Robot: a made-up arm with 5 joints.
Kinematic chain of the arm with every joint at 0, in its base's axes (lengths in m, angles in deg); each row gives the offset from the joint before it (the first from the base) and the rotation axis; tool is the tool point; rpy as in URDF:
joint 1: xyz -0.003 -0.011 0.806 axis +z
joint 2: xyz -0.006 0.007 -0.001 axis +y
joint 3: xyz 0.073 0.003 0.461 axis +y
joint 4: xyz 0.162 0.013 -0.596 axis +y
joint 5: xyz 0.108 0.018 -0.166 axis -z
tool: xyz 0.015 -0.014 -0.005 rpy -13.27 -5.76 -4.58
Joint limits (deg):
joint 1: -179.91..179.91
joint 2: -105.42..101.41
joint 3: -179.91..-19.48
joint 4: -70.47..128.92
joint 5: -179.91..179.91
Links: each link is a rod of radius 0.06 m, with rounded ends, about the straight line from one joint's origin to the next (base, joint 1, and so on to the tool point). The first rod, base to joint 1, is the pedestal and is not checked.
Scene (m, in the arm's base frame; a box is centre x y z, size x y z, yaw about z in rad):
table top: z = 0
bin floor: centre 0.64 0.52 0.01 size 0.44 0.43 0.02 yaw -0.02
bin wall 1: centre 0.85 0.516 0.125 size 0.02 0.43 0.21 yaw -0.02
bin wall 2: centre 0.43 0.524 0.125 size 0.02 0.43 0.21 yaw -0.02
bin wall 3: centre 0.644 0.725 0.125 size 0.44 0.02 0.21 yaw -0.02
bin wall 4: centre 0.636 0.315 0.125 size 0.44 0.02 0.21 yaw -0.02
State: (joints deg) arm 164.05 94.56 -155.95 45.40 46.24
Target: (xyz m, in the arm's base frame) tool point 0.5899 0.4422 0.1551
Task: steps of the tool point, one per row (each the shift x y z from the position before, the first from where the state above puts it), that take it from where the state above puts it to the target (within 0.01 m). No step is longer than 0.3 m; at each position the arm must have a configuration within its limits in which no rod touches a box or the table.
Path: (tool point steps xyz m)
1: 0.1352 0.2623 -0.0228
2: 0.1972 0.2101 -0.0174
3: 0.2398 0.1433 -0.0117
4: 0.2601 0.0699 -0.0053
5: 0.2577 -0.0039 0.0010
6: 0.2347 -0.0703 0.0072
7: 0.1951 -0.1245 0.0131
8: 0.1442 -0.1620 0.0191
9: 0.0881 -0.1817 0.0243
10: 0.0086 0.0063 -0.1347
11: -0.0086 -0.0063 -0.1355

